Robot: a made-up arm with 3 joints. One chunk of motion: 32 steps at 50 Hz.
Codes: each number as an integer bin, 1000 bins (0 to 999) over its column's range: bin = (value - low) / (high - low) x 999, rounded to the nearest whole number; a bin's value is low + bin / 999 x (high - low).
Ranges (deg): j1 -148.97..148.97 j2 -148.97..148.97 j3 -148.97..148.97
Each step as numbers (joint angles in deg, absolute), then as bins.
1 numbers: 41.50 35.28 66.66
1 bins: 639 618 723
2 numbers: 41.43 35.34 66.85
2 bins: 638 618 724
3 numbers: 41.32 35.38 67.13
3 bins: 638 618 725
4 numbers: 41.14 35.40 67.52
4 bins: 637 618 726
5 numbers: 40.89 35.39 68.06
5 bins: 637 618 728
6 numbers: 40.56 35.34 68.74
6 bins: 635 618 730
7 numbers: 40.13 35.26 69.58
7 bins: 634 618 733
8 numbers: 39.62 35.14 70.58
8 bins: 632 617 736
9 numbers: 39.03 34.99 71.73
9 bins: 630 617 740
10 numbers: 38.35 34.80 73.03
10 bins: 628 616 744
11 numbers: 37.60 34.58 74.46
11 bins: 626 615 749
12 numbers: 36.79 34.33 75.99
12 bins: 623 615 754
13 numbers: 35.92 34.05 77.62
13 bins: 620 614 760
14 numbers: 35.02 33.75 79.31
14 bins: 617 613 765
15 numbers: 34.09 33.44 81.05
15 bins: 614 612 771
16 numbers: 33.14 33.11 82.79
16 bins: 611 611 777
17 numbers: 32.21 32.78 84.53
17 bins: 608 609 783
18 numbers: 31.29 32.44 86.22
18 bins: 604 608 789
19 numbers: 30.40 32.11 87.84
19 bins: 601 607 794
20 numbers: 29.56 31.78 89.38
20 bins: 599 606 799
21 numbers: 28.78 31.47 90.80
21 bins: 596 605 804
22 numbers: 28.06 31.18 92.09
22 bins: 594 604 808
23 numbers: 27.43 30.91 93.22
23 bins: 591 603 812
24 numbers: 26.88 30.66 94.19
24 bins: 590 602 815
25 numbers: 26.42 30.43 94.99
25 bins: 588 602 818
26 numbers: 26.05 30.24 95.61
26 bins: 587 601 820
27 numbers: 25.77 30.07 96.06
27 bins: 586 600 822
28 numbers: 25.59 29.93 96.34
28 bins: 585 600 823
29 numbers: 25.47 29.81 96.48
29 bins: 585 599 823
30 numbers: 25.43 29.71 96.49
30 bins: 585 599 823
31 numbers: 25.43 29.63 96.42
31 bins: 585 599 823
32 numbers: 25.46 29.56 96.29
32 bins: 585 599 822
